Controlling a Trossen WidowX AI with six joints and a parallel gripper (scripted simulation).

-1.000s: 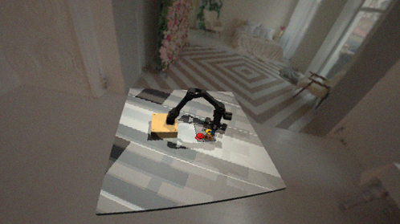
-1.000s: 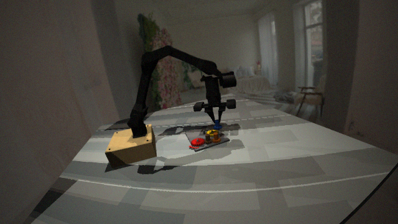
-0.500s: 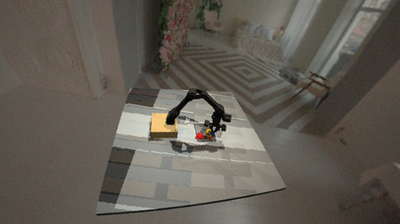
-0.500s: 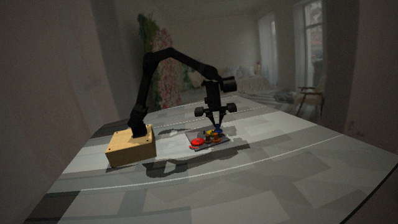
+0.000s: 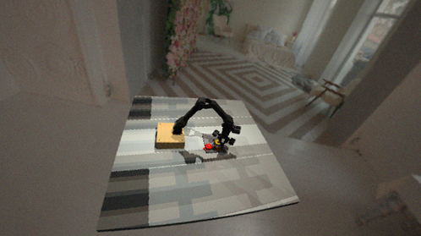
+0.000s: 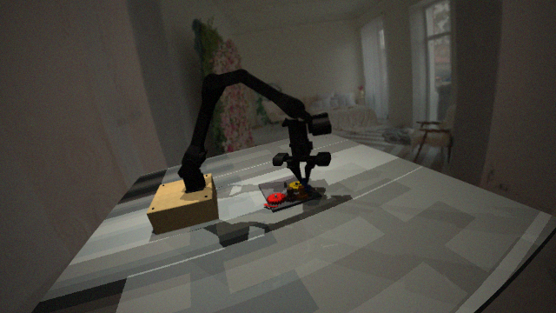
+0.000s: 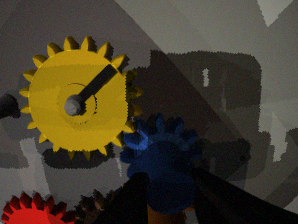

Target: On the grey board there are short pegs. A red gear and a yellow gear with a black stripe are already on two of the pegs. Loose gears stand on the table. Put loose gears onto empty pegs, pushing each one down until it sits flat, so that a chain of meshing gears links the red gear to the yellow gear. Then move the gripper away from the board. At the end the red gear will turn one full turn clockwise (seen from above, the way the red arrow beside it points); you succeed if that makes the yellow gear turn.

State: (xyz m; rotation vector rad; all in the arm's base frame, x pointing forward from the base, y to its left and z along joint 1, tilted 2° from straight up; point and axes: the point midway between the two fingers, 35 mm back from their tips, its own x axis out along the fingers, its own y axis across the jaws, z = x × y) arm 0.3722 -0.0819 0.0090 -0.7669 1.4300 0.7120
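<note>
Right now my gripper tip is 20 mm past the orange gear, 30 mm to the left of it and 20 mm above it. Round my gripper tip: red gear: 100 mm behind, 30 mm below; blue gear: 10 mm below; yellow gear: 20 mm behind, 50 mm to the left, 30 mm below.
</note>
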